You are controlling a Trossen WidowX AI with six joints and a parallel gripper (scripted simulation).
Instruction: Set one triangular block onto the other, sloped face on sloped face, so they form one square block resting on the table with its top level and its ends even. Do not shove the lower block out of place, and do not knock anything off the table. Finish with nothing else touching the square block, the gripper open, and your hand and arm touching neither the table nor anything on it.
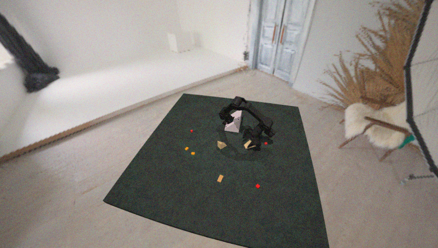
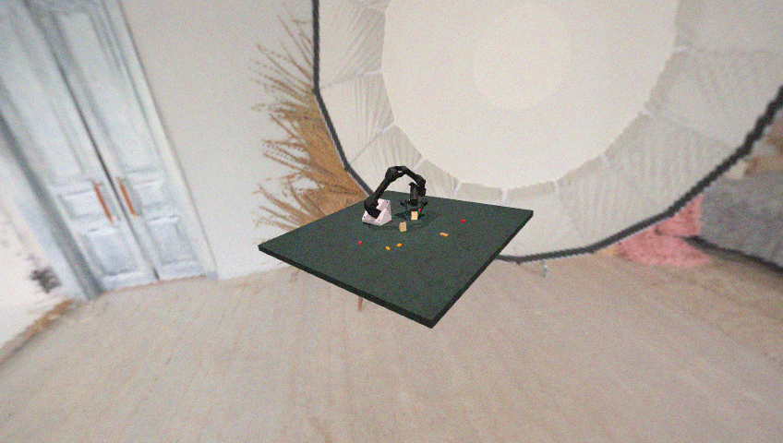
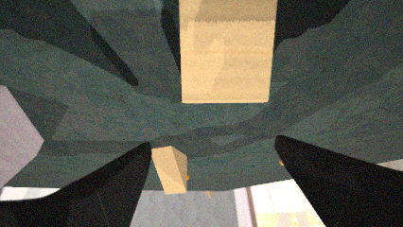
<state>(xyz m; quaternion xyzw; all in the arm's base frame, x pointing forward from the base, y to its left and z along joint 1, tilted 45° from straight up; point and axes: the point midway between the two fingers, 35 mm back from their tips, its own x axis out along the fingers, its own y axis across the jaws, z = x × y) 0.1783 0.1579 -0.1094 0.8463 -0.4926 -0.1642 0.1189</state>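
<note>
My gripper tip is now 4 cm to the right of the triangular block, 3 cm past it and 2 cm above it. Round my gripper tip: small tan piece 32 cm ahead, 8 cm to the right, 4 cm below.
</note>
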